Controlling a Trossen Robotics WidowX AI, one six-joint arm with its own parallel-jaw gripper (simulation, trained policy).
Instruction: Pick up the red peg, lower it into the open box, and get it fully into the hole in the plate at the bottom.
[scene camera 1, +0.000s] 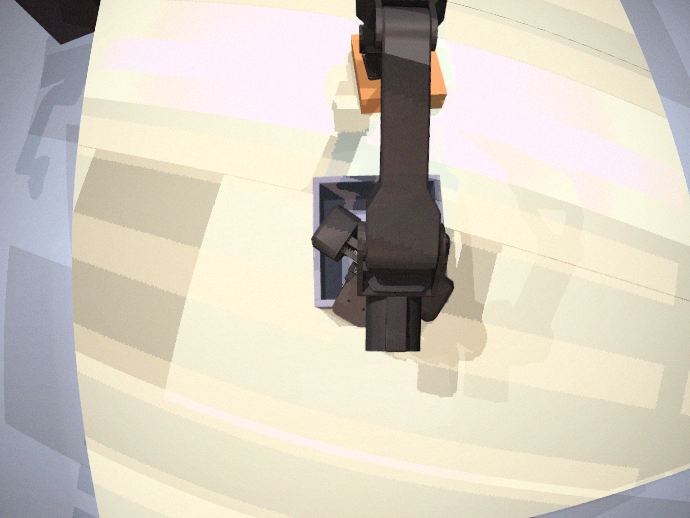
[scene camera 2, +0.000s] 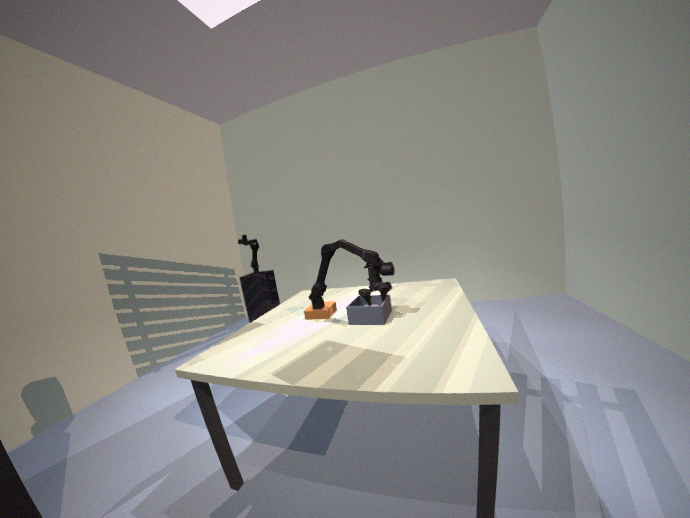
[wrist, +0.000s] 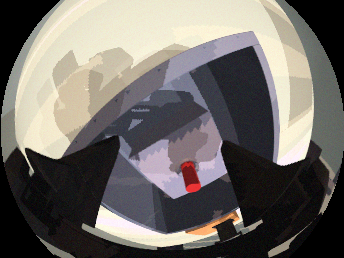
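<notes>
My gripper (scene camera 1: 377, 270) is visible, and the wrist view also has my gripper (wrist: 171, 143). A grey box (scene camera 1: 351, 192) is visible too; further views of it give the box (scene camera 2: 358, 314) and the box (wrist: 230, 77). A plate (wrist: 189, 134) is seen as well.
</notes>
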